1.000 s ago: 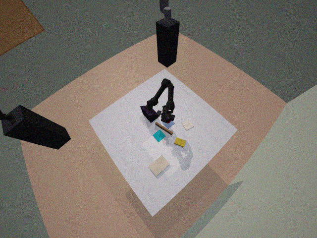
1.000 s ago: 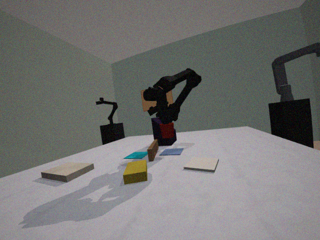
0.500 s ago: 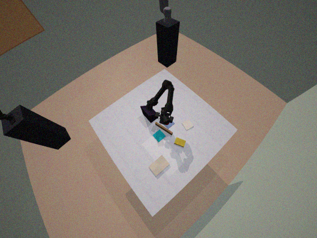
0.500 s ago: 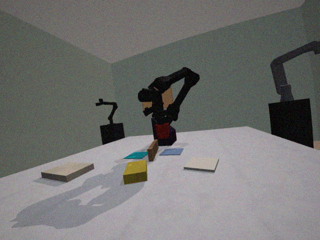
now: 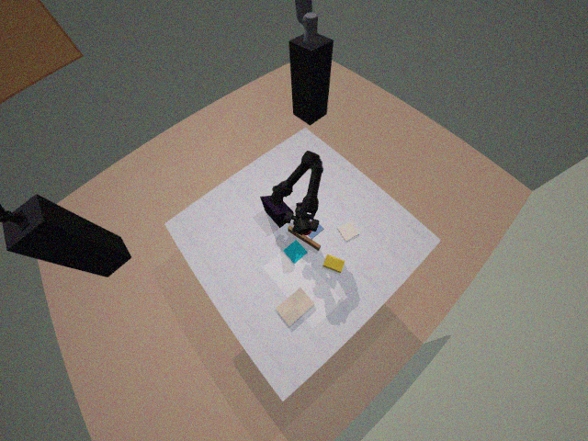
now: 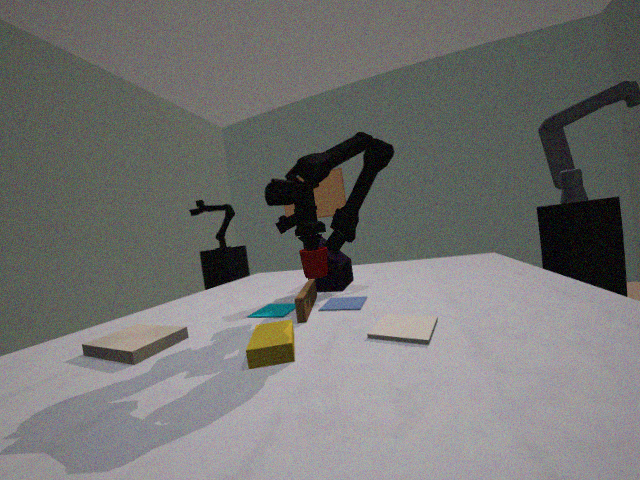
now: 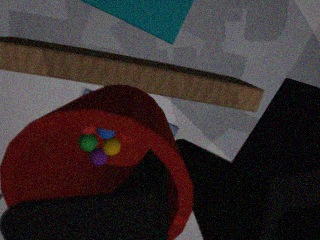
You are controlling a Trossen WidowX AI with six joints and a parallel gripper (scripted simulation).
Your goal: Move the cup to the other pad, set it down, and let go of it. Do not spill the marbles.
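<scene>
My gripper tip is 5 cm short of the teal pad, 11 cm to the left of it and 13 cm above it. Round my gripper tip: brown block: 3 cm ahead, 1 cm to the right, 10 cm below; then red cup: 3 cm ahead, 1 cm to the left; then blue pad: 2 cm ahead, 8 cm to the left, 13 cm below.
</scene>
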